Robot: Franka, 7 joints.
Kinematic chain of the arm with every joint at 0, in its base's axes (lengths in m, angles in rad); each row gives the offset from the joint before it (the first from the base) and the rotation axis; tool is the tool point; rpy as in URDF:
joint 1: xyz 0 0 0.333 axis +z
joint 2: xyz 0 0 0 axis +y
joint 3: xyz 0 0 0.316 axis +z
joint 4: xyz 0.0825 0 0 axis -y
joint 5: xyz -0.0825 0 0.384 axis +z
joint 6: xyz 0 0 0 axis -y
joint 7: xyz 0.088 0 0 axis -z
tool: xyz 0 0 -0.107 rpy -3.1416 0 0
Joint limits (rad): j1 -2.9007..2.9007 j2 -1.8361..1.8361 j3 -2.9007..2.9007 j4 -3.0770..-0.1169 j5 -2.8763..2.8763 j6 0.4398..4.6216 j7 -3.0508..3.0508
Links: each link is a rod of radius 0.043 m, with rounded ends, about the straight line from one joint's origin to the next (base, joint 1, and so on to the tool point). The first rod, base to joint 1, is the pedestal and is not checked.
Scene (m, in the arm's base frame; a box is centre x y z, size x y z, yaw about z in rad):
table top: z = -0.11
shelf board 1: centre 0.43 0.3 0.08 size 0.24 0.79 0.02 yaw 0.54
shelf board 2: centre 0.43 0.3 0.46 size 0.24 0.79 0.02 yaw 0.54
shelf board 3: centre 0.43 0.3 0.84 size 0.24 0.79 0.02 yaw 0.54
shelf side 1: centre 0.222 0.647 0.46 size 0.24 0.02 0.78 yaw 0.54
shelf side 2: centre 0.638 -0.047 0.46 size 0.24 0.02 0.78 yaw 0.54
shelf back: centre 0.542 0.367 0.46 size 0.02 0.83 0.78 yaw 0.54
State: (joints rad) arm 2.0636 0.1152 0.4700 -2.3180 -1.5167 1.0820 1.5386
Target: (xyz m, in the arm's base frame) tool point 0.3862 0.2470 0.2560
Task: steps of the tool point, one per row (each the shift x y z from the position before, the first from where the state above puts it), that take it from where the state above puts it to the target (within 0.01 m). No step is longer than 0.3 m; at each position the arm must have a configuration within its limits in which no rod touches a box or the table.
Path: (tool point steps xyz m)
1: 0.2333 0.0955 -0.0503
2: 0.2488 -0.0450 -0.0415
3: 0.1876 -0.1702 -0.0244

